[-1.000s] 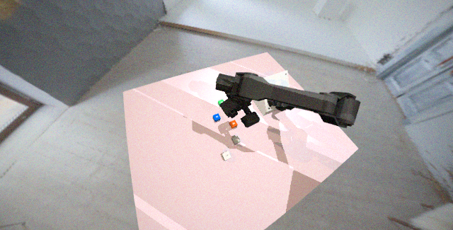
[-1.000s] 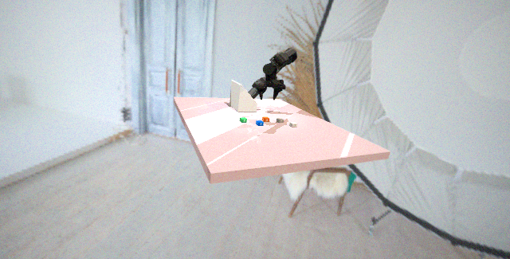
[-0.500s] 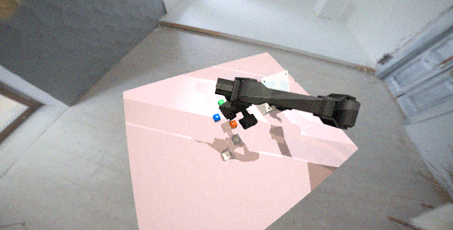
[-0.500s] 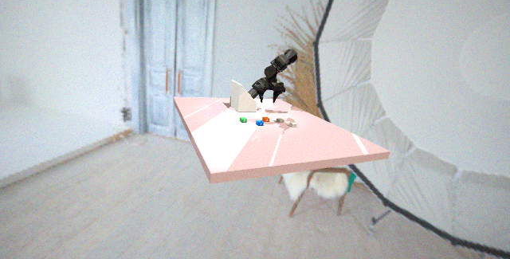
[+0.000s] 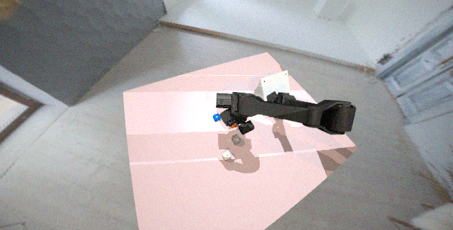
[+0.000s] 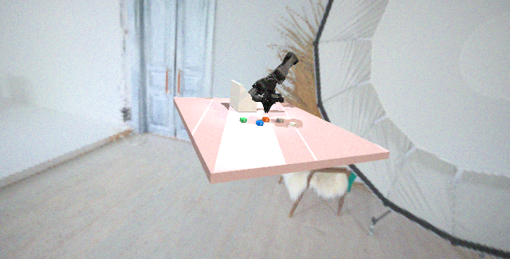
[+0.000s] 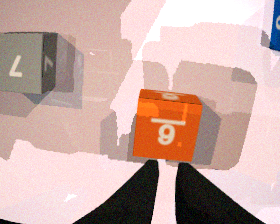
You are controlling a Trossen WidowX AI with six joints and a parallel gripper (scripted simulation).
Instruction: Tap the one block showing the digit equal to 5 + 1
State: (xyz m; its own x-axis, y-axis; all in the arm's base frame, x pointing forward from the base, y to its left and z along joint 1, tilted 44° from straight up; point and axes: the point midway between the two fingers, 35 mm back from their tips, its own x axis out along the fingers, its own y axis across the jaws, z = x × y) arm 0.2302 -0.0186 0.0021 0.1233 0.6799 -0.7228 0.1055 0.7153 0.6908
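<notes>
The orange block is 1 cm ahead of my gripper tip and 4 cm below it. Also, from my gripper tip: green block 1 cm behind, 15 cm to the right, 4 cm below; grey block 4 cm ahead, 8 cm to the left, 4 cm below; blue block 6 cm ahead, 8 cm to the right, 4 cm below.
</notes>
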